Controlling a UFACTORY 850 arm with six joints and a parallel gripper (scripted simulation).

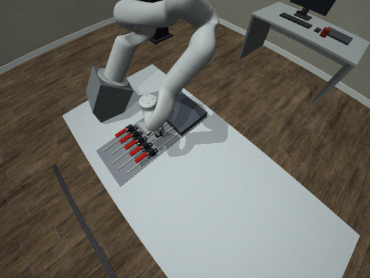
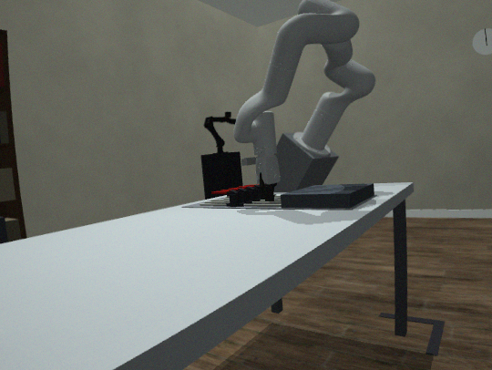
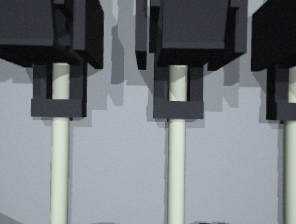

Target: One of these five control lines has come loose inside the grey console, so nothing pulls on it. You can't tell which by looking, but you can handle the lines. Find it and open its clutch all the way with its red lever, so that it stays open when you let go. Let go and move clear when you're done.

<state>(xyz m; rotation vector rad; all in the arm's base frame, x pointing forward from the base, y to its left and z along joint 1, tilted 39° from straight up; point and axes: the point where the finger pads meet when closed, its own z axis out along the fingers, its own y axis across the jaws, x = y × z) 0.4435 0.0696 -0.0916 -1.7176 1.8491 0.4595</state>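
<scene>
The grey baseplate lies 250 mm to the right of my hand, 40 mm behind it and 20 mm below it.
</scene>
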